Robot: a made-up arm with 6 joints. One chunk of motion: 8 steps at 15 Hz.
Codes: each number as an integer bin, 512 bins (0 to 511) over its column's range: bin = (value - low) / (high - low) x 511, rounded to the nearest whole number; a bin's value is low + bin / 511 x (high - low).
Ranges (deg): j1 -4..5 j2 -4..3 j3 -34..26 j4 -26..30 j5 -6..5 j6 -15..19
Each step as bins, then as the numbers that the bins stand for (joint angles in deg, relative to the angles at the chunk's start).
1 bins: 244 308 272 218 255 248
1 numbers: 0.30 0.22 -2.06 -2.11 -0.51 1.50
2 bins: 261 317 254 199 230 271
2 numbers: 0.60 0.34 -4.18 -4.19 -1.05 3.03
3 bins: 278 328 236 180 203 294
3 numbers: 0.90 0.49 -6.29 -6.27 -1.63 4.56
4 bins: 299 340 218 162 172 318
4 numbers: 1.27 0.66 -8.40 -8.25 -2.30 6.16
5 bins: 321 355 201 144 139 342
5 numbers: 1.65 0.86 -10.40 -10.22 -3.01 7.76
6 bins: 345 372 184 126 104 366
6 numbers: 2.08 1.10 -12.40 -12.19 -3.76 9.35
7 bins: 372 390 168 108 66 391
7 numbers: 2.55 1.34 -14.27 -14.16 -4.58 11.02
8 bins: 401 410 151 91 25 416
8 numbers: 3.06 1.62 -16.27 -16.03 -5.46 12.68
